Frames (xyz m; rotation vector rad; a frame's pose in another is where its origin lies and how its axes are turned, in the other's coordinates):
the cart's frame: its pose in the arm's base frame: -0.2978 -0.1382 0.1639 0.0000 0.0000 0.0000
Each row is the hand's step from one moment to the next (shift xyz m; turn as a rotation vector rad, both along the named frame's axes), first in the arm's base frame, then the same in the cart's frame.
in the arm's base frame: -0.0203 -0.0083 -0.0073 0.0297 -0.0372 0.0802
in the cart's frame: -0.0203 -0.0083 -0.0073 0.0297 -0.0372 0.0802
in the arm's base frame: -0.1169 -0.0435 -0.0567 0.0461 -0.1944 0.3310
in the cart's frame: -0.1169 -0.0435 -0.0567 0.0461 -0.1944 0.3310
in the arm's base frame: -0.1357 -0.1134 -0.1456 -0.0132 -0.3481 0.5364
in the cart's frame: -0.1357 -0.1134 -0.1456 -0.0132 -0.3481 0.5364
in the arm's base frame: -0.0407 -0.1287 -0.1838 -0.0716 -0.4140 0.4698
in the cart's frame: -0.0407 -0.1287 -0.1838 -0.0716 -0.4140 0.4698
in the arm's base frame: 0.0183 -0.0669 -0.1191 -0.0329 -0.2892 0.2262
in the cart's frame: 0.0183 -0.0669 -0.1191 -0.0329 -0.2892 0.2262
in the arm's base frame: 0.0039 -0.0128 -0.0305 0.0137 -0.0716 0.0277
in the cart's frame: 0.0039 -0.0128 -0.0305 0.0137 -0.0716 0.0277
